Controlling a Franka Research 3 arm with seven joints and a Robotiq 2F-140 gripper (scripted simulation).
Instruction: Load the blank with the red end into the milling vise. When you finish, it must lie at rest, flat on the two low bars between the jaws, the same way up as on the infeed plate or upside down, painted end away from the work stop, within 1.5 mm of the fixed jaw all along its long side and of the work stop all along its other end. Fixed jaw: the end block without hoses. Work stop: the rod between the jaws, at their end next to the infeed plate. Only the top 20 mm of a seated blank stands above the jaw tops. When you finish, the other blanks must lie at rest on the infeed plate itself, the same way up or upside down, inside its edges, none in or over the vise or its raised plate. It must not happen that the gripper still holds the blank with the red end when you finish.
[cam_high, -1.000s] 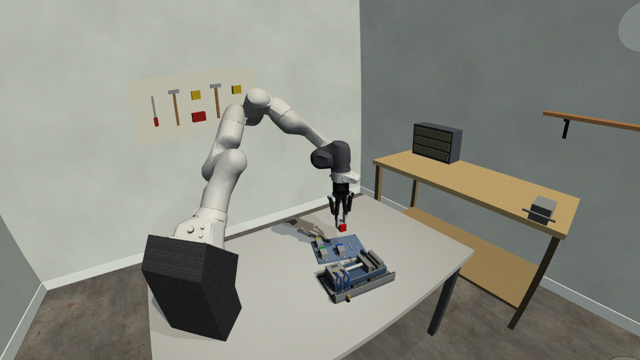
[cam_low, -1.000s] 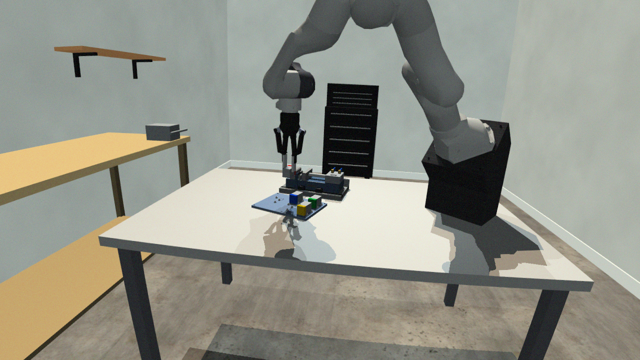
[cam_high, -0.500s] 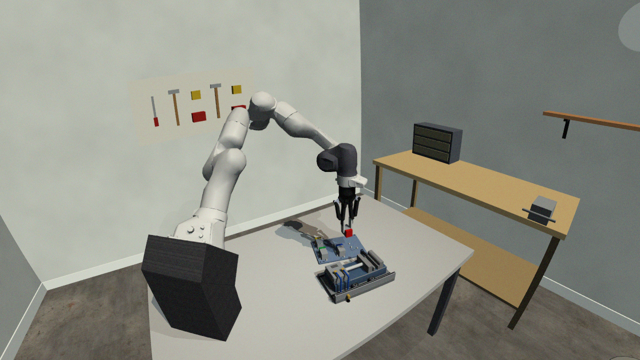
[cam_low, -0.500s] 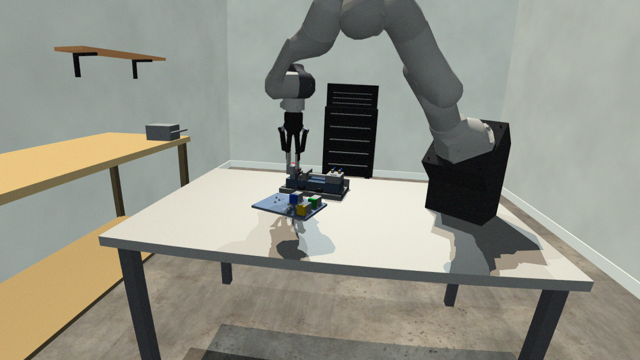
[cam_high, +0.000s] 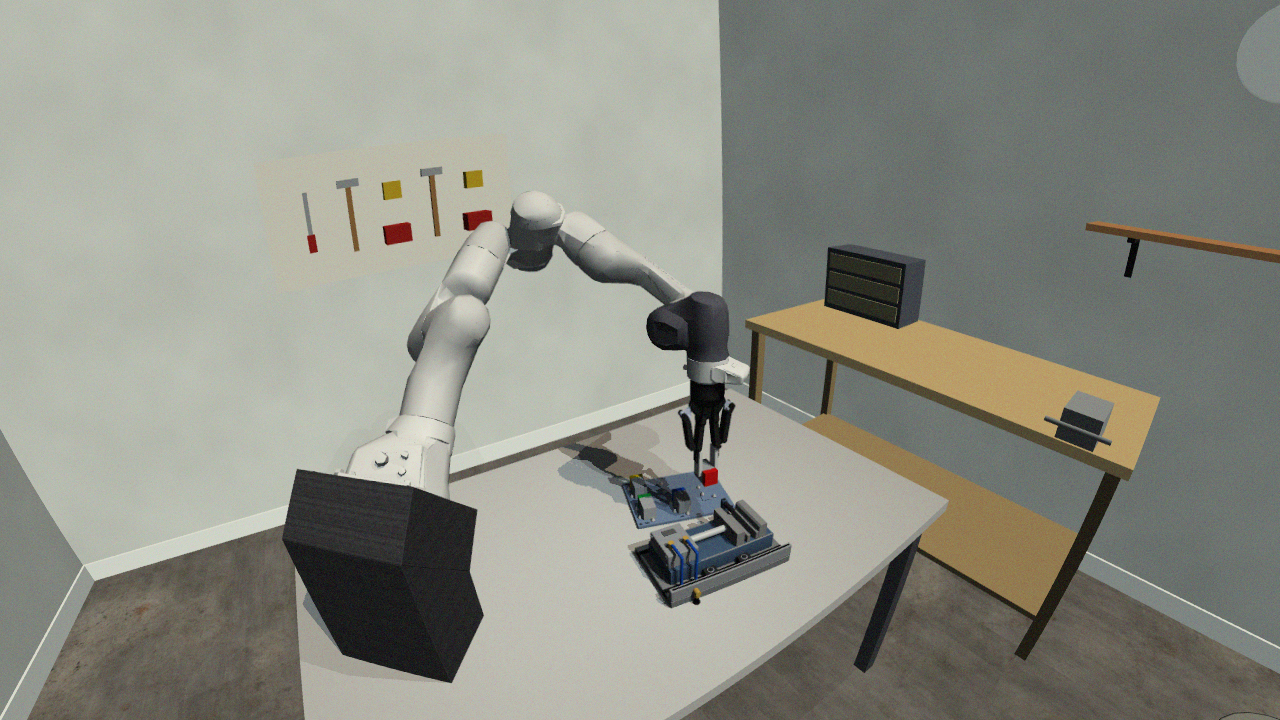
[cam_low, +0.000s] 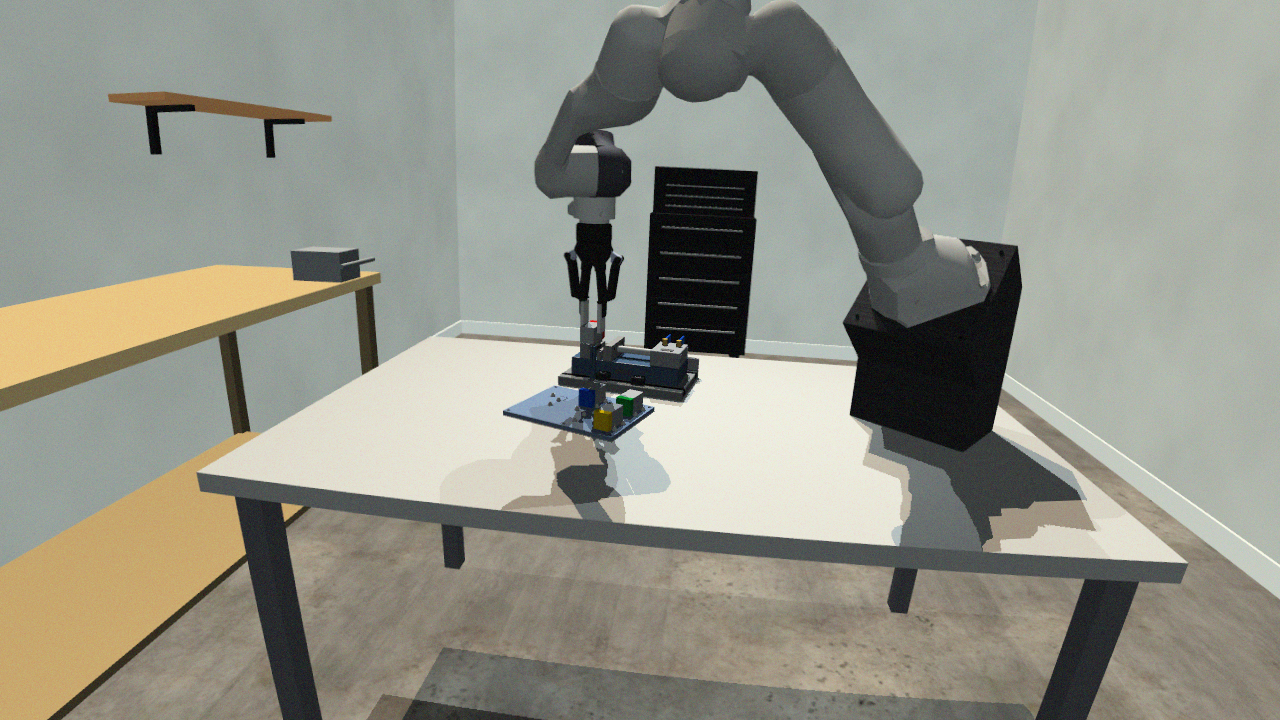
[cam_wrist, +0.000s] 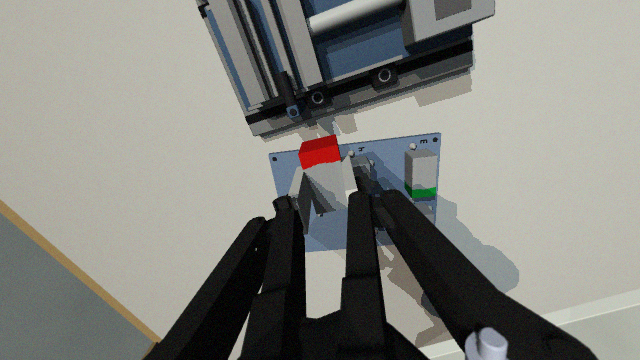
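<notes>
Now: the moving jaw 10 mm ahead of my hand, 130 mm to the right of it and 100 mm below it. Also, from my hand: blue-ended blank: 40 mm behind, 60 mm to the left, 160 mm below; then white rod: 40 mm behind, 140 mm to the right, 100 mm below; then fixed jaw: 70 mm ahead, 120 mm to the right, 100 mm below.
</notes>
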